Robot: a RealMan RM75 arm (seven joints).
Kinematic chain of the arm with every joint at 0, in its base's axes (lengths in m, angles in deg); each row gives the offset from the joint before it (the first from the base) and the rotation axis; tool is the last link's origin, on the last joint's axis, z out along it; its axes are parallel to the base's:
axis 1: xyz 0 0 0.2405 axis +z
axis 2: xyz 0 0 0 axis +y
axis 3: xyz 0 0 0.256 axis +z
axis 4: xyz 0 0 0 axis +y
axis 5: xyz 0 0 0.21 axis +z
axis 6: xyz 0 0 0 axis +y
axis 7: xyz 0 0 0.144 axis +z
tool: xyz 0 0 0
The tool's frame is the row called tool.
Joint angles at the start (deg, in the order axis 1, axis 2, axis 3, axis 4, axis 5, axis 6, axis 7): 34.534 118.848 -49.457 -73.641 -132.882 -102.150 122.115
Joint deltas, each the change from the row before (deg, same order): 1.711 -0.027 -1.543 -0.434 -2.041 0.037 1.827; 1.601 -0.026 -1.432 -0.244 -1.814 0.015 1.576; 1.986 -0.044 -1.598 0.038 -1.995 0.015 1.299; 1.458 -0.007 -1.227 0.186 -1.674 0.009 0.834; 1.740 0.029 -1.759 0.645 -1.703 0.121 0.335; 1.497 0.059 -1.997 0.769 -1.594 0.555 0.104; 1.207 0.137 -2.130 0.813 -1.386 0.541 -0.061; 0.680 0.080 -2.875 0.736 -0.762 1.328 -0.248
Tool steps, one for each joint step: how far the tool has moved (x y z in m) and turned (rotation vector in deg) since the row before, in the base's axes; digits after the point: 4 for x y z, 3 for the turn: -0.0085 0.0050 -0.0027 -0.737 -2.435 0.134; -0.0079 0.0044 -0.0027 -0.641 -2.209 0.206; -0.0094 0.0051 -0.0035 -0.775 -2.512 0.711; -0.0062 0.0034 -0.0030 -0.602 -2.078 0.505; -0.0075 0.0035 -0.0055 -1.140 -2.436 1.244; -0.0063 0.0033 -0.0062 -0.936 -2.488 1.432; -0.0050 0.0019 -0.0071 -1.116 -2.396 1.452; -0.0039 0.0014 -0.0085 -0.895 -2.239 1.972
